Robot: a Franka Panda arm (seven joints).
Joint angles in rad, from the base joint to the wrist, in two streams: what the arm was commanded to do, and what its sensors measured. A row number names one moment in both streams.
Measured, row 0: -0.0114, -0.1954, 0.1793, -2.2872, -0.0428, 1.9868, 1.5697
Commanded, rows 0 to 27: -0.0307, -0.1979, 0.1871, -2.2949, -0.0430, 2.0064, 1.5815; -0.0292, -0.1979, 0.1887, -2.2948, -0.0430, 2.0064, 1.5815; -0.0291, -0.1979, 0.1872, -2.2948, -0.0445, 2.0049, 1.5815; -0.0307, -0.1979, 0.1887, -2.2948, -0.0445, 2.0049, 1.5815; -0.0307, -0.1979, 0.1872, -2.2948, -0.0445, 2.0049, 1.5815; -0.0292, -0.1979, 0.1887, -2.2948, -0.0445, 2.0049, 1.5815; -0.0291, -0.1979, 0.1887, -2.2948, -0.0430, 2.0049, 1.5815; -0.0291, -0.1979, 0.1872, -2.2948, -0.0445, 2.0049, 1.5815; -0.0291, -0.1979, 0.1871, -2.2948, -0.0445, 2.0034, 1.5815; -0.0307, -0.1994, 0.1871, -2.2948, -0.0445, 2.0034, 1.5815; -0.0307, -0.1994, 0.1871, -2.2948, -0.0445, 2.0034, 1.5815; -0.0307, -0.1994, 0.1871, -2.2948, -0.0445, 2.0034, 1.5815; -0.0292, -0.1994, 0.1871, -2.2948, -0.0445, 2.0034, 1.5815; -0.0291, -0.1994, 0.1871, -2.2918, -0.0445, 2.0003, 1.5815; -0.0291, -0.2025, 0.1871, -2.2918, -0.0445, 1.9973, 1.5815; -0.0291, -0.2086, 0.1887, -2.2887, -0.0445, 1.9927, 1.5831; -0.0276, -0.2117, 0.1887, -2.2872, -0.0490, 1.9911, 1.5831; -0.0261, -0.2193, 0.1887, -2.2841, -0.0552, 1.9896, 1.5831; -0.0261, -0.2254, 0.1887, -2.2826, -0.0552, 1.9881, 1.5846; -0.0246, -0.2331, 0.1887, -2.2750, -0.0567, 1.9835, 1.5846; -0.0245, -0.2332, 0.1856, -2.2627, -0.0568, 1.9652, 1.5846; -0.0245, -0.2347, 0.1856, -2.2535, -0.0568, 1.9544, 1.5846; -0.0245, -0.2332, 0.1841, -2.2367, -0.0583, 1.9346, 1.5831; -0.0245, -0.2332, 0.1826, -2.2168, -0.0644, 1.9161, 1.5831; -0.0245, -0.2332, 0.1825, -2.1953, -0.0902, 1.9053, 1.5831; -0.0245, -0.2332, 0.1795, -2.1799, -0.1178, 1.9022, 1.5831; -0.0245, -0.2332, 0.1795, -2.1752, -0.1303, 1.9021, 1.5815; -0.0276, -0.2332, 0.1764, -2.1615, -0.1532, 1.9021, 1.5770
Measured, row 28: -0.0216, -0.2299, 0.1779, -2.2130, -0.0886, 1.9359, 1.5697
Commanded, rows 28 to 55: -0.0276, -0.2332, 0.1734, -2.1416, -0.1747, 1.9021, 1.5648; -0.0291, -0.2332, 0.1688, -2.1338, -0.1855, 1.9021, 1.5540; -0.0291, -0.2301, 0.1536, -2.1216, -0.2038, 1.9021, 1.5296; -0.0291, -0.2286, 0.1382, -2.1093, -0.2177, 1.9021, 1.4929; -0.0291, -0.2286, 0.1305, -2.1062, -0.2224, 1.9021, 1.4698; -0.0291, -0.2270, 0.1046, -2.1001, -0.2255, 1.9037, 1.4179; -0.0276, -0.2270, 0.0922, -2.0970, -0.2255, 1.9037, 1.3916; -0.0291, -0.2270, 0.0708, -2.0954, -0.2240, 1.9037, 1.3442; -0.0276, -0.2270, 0.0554, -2.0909, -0.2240, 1.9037, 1.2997; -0.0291, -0.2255, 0.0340, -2.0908, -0.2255, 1.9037, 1.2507; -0.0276, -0.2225, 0.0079, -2.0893, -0.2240, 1.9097, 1.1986; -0.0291, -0.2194, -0.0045, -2.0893, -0.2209, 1.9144, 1.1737; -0.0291, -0.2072, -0.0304, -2.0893, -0.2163, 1.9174, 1.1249; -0.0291, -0.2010, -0.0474, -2.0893, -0.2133, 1.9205, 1.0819; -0.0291, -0.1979, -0.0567, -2.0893, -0.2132, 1.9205, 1.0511; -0.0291, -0.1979, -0.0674, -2.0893, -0.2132, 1.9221, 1.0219; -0.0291, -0.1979, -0.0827, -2.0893, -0.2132, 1.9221, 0.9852; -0.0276, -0.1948, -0.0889, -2.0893, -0.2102, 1.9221, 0.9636; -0.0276, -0.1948, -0.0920, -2.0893, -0.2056, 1.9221, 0.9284; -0.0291, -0.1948, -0.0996, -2.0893, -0.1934, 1.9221, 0.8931; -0.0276, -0.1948, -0.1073, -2.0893, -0.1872, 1.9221, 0.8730; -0.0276, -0.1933, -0.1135, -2.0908, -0.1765, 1.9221, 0.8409; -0.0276, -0.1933, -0.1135, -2.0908, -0.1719, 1.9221, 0.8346; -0.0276, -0.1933, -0.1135, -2.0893, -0.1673, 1.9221, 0.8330; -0.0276, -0.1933, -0.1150, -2.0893, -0.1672, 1.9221, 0.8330; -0.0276, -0.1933, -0.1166, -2.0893, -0.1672, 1.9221, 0.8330; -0.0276, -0.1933, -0.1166, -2.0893, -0.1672, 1.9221, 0.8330; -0.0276, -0.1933, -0.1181, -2.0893, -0.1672, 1.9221, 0.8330
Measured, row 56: -0.0320, -0.1982, -0.1119, -2.1077, -0.1840, 1.9317, 0.8544
